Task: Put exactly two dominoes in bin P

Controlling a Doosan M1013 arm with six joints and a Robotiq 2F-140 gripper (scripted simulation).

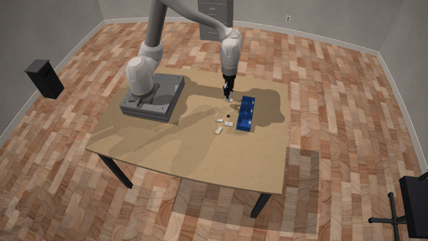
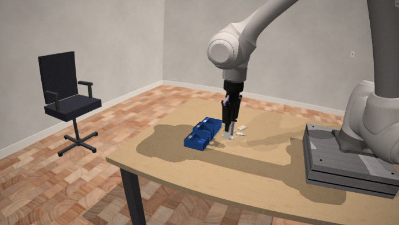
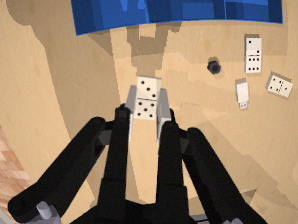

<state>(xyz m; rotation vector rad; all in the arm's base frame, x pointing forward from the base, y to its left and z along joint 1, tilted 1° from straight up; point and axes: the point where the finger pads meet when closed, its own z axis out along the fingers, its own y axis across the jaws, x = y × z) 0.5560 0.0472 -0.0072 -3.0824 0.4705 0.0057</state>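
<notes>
The blue bin block lies 12 cm ahead of my hand, 6 cm to the right of it and 6 cm below it. Round my hand: white usb stick 14 cm to the right, 8 cm below, 4 cm behind; then small black nut 9 cm to the right, 8 cm below, 1 cm ahead; then domino 3 cm below.
</notes>
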